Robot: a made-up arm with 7 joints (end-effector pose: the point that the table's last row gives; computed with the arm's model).
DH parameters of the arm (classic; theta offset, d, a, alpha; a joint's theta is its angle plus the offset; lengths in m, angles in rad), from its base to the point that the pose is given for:
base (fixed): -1.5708 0.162 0 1.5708
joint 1: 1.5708 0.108 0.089 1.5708
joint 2: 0 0.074 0.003 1.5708
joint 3: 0 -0.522 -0.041 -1.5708
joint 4: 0 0.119 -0.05 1.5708
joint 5: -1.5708 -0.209 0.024 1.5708
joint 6: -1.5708 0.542 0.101 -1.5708
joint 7: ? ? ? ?
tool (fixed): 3.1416 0.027 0 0
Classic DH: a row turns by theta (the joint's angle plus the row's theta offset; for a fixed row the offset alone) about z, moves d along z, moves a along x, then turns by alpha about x.
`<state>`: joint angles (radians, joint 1 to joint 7).
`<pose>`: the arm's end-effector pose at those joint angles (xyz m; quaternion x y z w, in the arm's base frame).
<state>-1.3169 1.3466 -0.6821 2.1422 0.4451 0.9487 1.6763</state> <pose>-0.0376 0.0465 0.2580 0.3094 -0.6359 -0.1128 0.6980</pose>
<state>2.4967 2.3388 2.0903 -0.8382 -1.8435 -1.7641 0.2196</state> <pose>0.7104 0.1642 0.0856 0.2679 -0.1026 -0.3938 0.8733</pose>
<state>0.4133 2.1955 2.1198 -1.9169 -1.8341 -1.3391 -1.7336</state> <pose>0.6154 0.2331 0.3983 0.2851 -0.3146 -0.8396 0.3389</pose>
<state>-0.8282 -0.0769 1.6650 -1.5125 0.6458 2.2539 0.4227</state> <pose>-0.9870 -0.3407 0.3946 -0.1294 0.9241 0.2276 0.2785</pose>
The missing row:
joint 7: 0 0.099 0.088 -1.5708
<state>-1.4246 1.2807 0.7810 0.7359 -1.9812 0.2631 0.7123</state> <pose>0.2652 0.7589 -0.2696 0.5005 0.1907 -0.7287 0.4267</pose>
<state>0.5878 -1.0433 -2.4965 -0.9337 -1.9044 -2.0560 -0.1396</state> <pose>-0.2305 0.7274 0.2558 0.1320 -0.5332 0.6083 0.5730</pose>
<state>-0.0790 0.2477 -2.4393 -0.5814 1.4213 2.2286 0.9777</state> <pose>-0.6429 -0.3511 -0.0910 0.4165 -0.3563 -0.7921 0.2687</pose>
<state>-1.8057 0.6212 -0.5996 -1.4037 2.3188 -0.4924 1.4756</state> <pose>-0.4370 -0.1394 0.3851 -0.9280 0.0735 -0.3130 0.1884</pose>
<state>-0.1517 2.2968 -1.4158 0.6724 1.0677 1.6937 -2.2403</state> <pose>0.5565 -0.3372 0.2216 0.0671 0.4884 0.5289 0.6908</pose>
